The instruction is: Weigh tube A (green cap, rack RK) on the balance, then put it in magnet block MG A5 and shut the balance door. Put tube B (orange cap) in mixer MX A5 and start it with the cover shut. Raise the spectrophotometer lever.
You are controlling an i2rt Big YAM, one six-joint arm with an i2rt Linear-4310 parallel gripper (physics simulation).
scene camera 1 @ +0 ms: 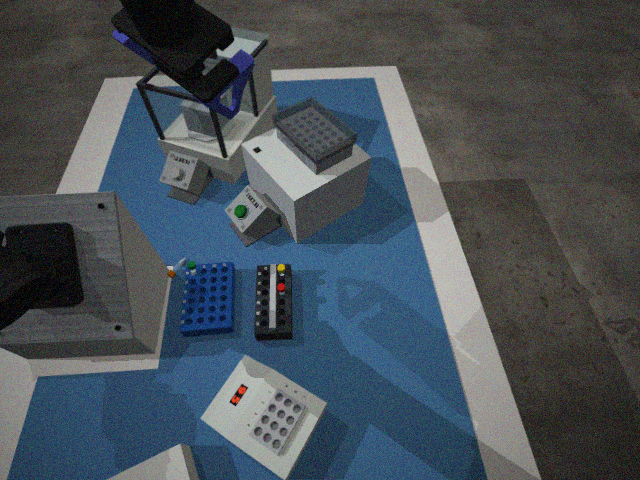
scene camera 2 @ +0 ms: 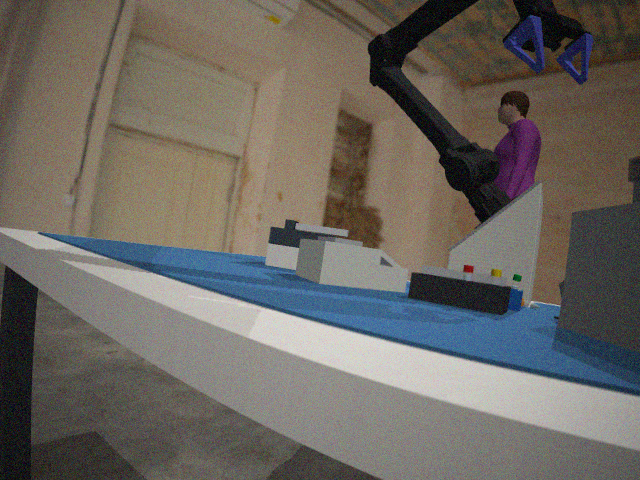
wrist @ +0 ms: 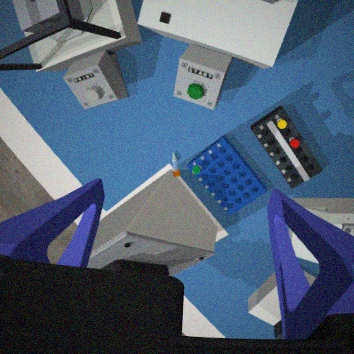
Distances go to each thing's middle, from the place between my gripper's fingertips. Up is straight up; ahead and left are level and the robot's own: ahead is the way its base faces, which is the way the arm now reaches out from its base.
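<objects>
Dark cover [scene camera 1: 317,132]: 18 cm below my hand, 14 cm ahead of it, 15 cm to the left of it. Also counted from my hand: balance [scene camera 1: 184,125], 25 cm below, 34 cm to the left, 7 cm behind; mixer [scene camera 1: 308,197], 27 cm below, 14 cm to the left, 12 cm ahead; PRINT button box [scene camera 1: 189,177], 32 cm below, 20 cm to the left, 14 cm behind.
</objects>
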